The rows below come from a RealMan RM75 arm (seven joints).
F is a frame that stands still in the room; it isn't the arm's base.
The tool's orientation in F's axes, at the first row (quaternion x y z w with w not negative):
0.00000, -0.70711, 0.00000, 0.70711
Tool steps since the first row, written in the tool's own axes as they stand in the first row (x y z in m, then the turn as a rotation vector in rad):
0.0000, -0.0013, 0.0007, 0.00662, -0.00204, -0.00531
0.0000, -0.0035, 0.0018, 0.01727, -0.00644, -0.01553
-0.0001, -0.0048, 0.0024, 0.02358, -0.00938, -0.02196
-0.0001, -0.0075, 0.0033, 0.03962, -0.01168, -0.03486
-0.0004, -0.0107, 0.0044, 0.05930, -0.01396, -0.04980
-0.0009, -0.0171, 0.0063, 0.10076, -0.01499, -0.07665
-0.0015, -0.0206, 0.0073, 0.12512, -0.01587, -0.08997
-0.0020, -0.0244, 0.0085, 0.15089, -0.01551, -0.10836
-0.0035, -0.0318, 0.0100, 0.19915, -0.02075, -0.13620
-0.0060, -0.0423, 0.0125, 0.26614, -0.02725, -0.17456
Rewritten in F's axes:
-0.0007, -0.0013, 0.0000, 0.00531, -0.00204, 0.00662
-0.0018, -0.0035, 0.0000, 0.01553, -0.00644, 0.01727
-0.0024, -0.0048, -0.0001, 0.02196, -0.00938, 0.02358
-0.0033, -0.0075, -0.0001, 0.03486, -0.01168, 0.03962
-0.0044, -0.0107, -0.0004, 0.04980, -0.01396, 0.05930
-0.0063, -0.0171, -0.0009, 0.07665, -0.01499, 0.10076
-0.0073, -0.0206, -0.0015, 0.08997, -0.01587, 0.12512
-0.0085, -0.0244, -0.0020, 0.10836, -0.01551, 0.15089
-0.0100, -0.0318, -0.0035, 0.13620, -0.02075, 0.19915
-0.0125, -0.0423, -0.0060, 0.17456, -0.02725, 0.26614

